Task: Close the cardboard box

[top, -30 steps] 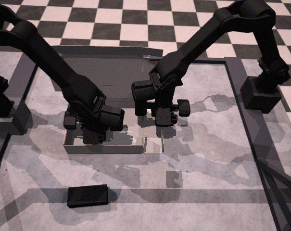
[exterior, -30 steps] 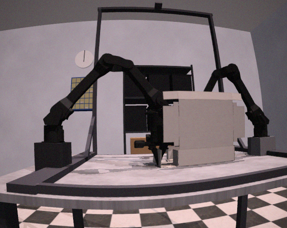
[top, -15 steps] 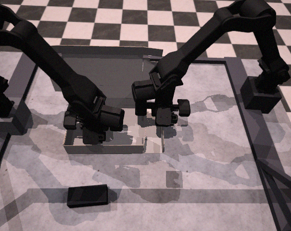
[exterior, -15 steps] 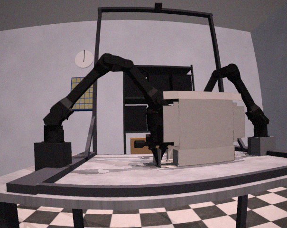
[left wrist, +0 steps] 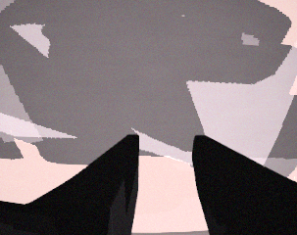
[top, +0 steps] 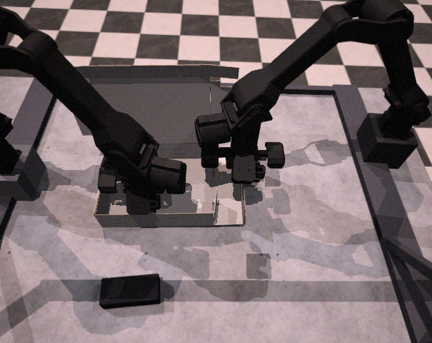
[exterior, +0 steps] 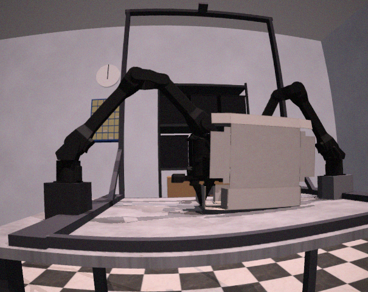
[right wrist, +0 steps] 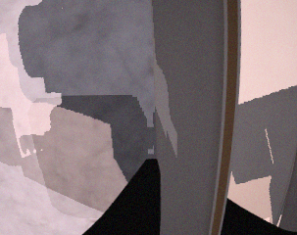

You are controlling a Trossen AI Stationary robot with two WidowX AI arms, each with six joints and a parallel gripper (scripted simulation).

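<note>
Right now the black block is 230 mm behind my left hand, 40 mm to the left of it and 20 mm below it.
</note>
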